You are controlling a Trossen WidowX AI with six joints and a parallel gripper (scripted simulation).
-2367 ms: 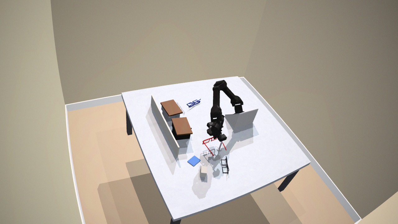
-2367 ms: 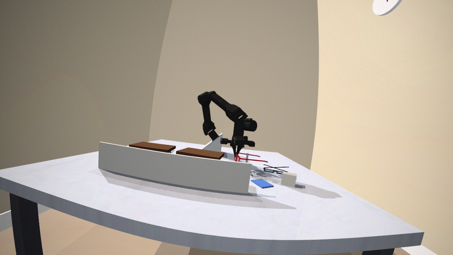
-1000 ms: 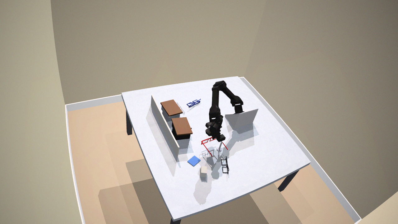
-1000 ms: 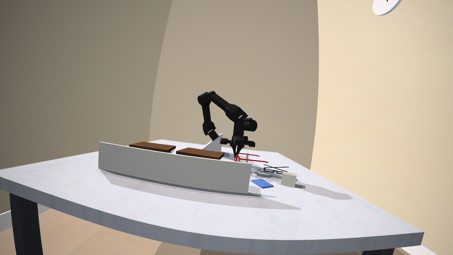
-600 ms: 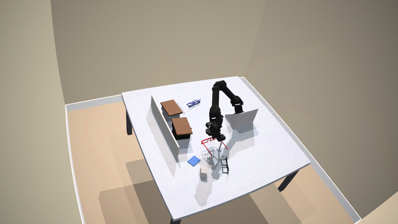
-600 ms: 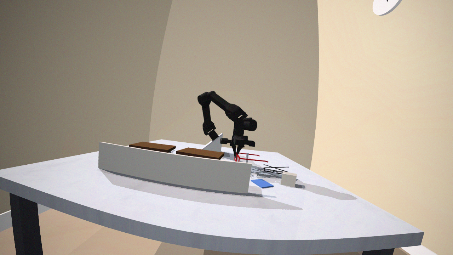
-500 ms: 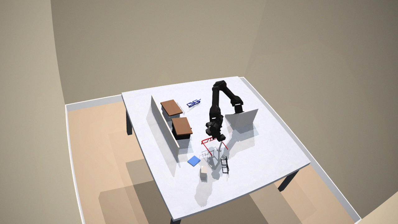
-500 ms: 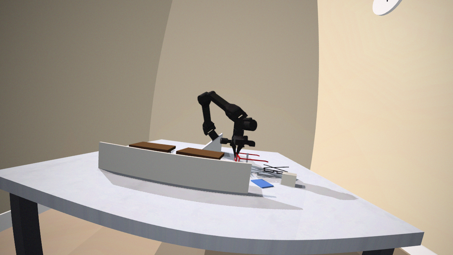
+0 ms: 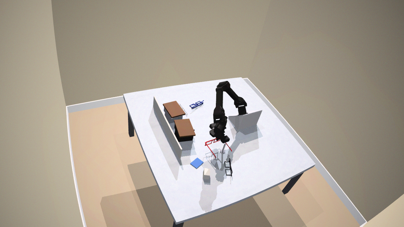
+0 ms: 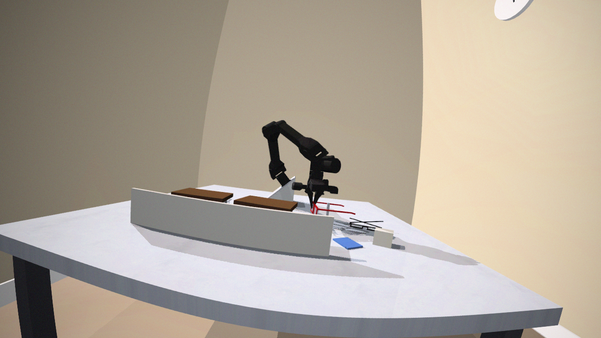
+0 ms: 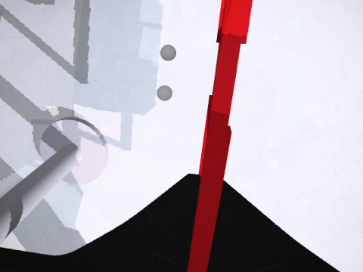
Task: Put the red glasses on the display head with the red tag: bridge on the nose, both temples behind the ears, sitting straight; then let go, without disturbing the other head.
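My gripper tip is now 2 cm past the grey peg stand, 7 cm to the right of it and 4 cm above it. From my gripper tip the other things lie so: blue card 22 cm ahead, 8 cm to the left, 6 cm below; white cube 23 cm ahead, 20 cm to the left, 4 cm below; dark head 15 cm ahead, 18 cm to the right.
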